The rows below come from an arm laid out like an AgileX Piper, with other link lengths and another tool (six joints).
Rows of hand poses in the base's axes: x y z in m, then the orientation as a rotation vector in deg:
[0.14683 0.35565 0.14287 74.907 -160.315 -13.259]
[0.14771 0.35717 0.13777 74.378 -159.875 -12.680]
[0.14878 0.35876 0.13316 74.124 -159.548 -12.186]
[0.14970 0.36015 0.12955 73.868 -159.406 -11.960]
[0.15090 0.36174 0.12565 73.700 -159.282 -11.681]
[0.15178 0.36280 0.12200 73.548 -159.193 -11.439]
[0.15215 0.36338 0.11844 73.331 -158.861 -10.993]
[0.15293 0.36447 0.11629 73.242 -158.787 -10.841]
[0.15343 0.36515 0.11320 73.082 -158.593 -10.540]
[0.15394 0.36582 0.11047 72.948 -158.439 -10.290]
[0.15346 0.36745 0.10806 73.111 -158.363 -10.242]
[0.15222 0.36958 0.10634 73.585 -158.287 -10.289]
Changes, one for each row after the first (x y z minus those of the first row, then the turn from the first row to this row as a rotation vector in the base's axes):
[0.00088 0.00152 -0.00510 -0.601 0.464 -0.132]
[0.00195 0.00311 -0.00971 -1.061 0.735 -0.153]
[0.00287 0.00450 -0.01332 -1.296 0.911 -0.242]
[0.00407 0.00609 -0.01722 -1.541 1.023 -0.289]
[0.00495 0.00715 -0.02087 -1.749 1.108 -0.339]
[0.00532 0.00773 -0.02443 -2.176 1.373 -0.339]
[0.00610 0.00882 -0.02658 -2.312 1.437 -0.361]
[0.00660 0.00950 -0.02967 -2.593 1.597 -0.379]
[0.00711 0.01017 -0.03240 -2.825 1.723 -0.397]
[0.00663 0.01180 -0.03481 -2.849 1.706 -0.279]
[0.00539 0.01393 -0.03653 -2.754 1.579 0.013]

